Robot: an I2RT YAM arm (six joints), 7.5 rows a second.
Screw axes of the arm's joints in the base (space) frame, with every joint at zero. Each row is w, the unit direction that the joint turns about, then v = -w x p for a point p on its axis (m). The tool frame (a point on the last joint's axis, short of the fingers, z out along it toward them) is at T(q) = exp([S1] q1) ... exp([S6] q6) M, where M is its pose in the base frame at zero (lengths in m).
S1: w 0 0 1 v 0 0 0
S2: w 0 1 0 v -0.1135 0 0.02
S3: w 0 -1 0 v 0.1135 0 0.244
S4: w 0 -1 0 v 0.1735 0 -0.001
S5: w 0 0 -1 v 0 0.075 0
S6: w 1 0 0 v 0 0.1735 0
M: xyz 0.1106 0 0.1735 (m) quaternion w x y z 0.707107 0 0.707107 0
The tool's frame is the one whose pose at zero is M.
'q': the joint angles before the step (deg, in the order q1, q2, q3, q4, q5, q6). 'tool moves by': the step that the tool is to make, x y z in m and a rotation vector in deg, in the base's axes. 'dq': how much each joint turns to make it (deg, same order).
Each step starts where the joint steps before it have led.
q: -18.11 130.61 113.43 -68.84 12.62 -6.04
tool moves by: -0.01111 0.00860 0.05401 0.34 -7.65 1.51
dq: 0.39 -7.33 0.00 0.00 -2.80 -0.76
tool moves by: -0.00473 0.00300 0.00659 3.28 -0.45 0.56
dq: -0.08 -1.05 -0.03 -1.59 -3.32 -0.01
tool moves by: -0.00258 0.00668 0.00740 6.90 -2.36 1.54
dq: 0.13 -1.11 0.01 -0.97 -7.43 -0.02
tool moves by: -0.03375 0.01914 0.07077 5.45 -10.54 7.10
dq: 0.28 -10.49 -0.01 -2.51 -9.84 -4.45
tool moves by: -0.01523 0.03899 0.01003 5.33 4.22 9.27
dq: 4.64 -2.23 -0.06 -8.43 -5.15 -3.46
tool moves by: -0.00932 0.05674 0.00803 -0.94 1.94 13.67
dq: 8.81 -1.75 -0.11 -4.84 0.26 -5.20
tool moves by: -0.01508 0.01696 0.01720 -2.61 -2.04 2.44
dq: 2.99 -3.19 0.00 -1.02 2.58 0.08
